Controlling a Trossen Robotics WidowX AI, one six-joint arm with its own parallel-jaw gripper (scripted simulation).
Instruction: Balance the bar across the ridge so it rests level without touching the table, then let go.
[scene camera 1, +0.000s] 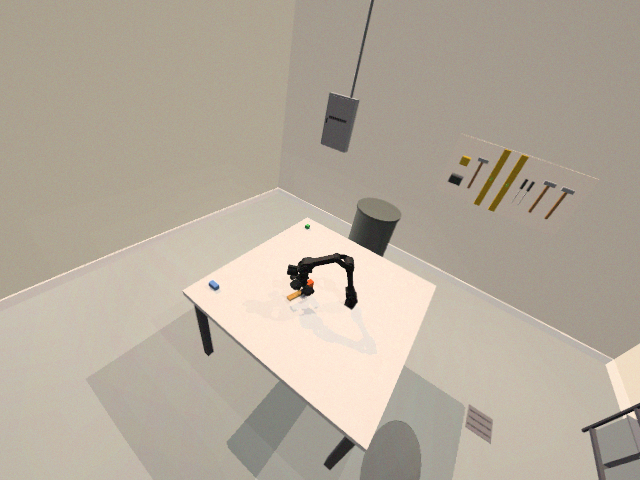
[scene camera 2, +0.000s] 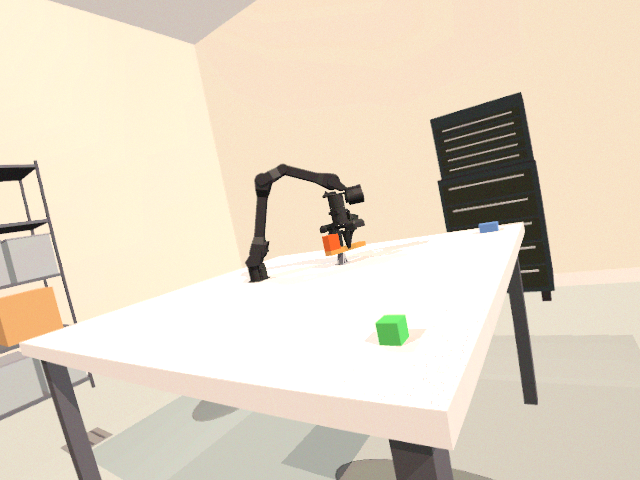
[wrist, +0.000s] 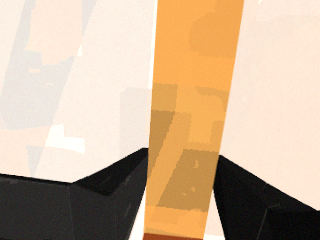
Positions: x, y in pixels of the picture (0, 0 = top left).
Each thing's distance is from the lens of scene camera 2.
my gripper (scene camera 2: 345, 248): 132 cm
green cube (scene camera 2: 392, 330): 50 cm
